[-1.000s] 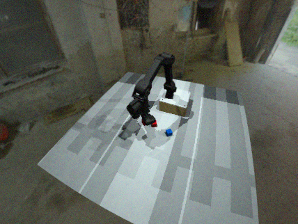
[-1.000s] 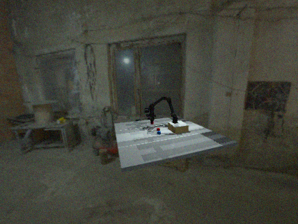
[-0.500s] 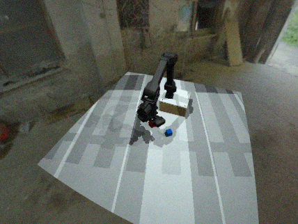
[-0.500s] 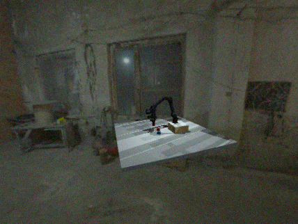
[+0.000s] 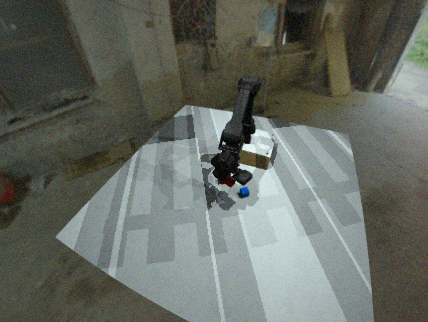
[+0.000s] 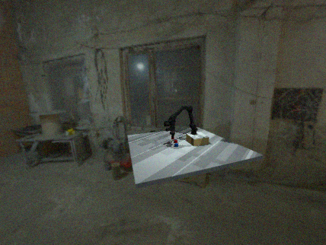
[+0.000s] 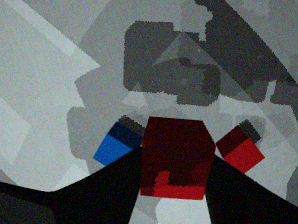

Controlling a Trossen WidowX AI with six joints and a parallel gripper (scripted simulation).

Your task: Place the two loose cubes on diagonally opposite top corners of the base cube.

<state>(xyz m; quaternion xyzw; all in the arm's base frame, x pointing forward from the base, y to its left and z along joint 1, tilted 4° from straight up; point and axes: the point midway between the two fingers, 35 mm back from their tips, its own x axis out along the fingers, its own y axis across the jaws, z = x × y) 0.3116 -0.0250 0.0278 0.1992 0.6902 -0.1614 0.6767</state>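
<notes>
Right now the blue base cube is 1 cm behind my gripper tip, 7 cm to the left of it and 8 cm below it.
</notes>
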